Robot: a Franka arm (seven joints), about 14 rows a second.
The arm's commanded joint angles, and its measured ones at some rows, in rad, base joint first. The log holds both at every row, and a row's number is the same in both.
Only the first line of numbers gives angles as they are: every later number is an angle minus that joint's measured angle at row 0.
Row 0, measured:
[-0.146, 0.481, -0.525, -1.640, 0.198, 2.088, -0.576]
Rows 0 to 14, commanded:
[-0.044, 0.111, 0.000, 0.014, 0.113, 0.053, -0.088]
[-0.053, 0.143, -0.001, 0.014, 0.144, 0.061, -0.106]
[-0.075, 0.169, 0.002, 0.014, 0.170, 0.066, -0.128]
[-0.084, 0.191, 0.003, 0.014, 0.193, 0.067, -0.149]
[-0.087, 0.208, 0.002, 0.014, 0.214, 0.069, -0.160]
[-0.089, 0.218, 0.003, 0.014, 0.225, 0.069, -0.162]
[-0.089, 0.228, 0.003, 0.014, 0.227, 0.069, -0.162]
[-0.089, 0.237, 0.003, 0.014, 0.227, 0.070, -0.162]
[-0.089, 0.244, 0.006, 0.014, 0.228, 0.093, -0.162]
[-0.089, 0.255, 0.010, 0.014, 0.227, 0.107, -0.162]
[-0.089, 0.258, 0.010, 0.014, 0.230, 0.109, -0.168]
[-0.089, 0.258, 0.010, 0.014, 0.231, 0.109, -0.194]
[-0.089, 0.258, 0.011, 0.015, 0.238, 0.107, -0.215]
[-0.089, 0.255, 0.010, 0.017, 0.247, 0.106, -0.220]
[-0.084, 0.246, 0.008, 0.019, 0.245, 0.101, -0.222]
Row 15, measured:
[-0.082, 0.250, 0.009, -0.002, 0.209, 0.109, -0.190]
